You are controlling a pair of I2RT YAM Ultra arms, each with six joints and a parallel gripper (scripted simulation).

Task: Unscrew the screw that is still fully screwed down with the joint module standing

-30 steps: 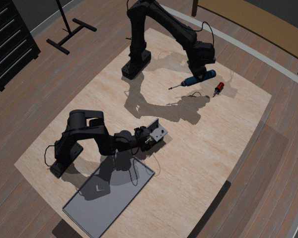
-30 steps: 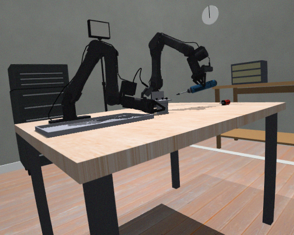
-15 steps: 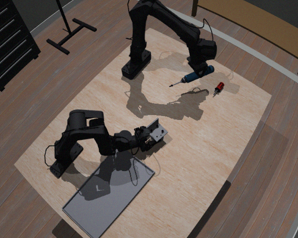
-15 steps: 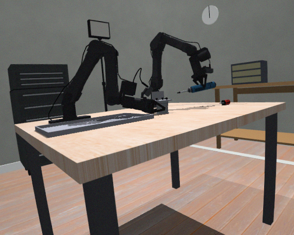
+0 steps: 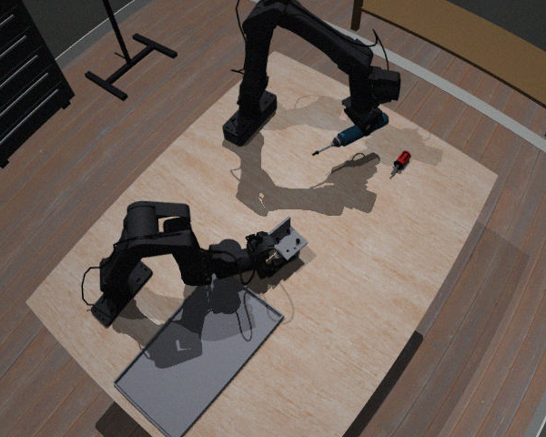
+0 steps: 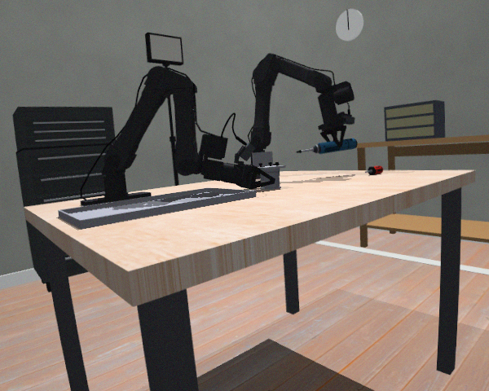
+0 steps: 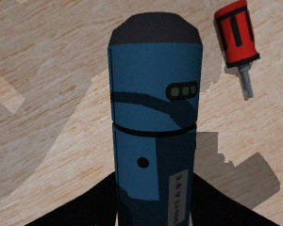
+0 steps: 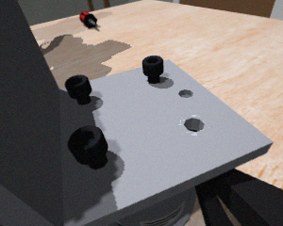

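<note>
My right hand is 50 mm below the grey bracket. Round my right hand: shallow grey tray (50 mm behind, 350 mm to the right, 20 mm below); then small red-handled screwdriver (150 mm ahead, 410 mm to the left, 10 mm below).
</note>
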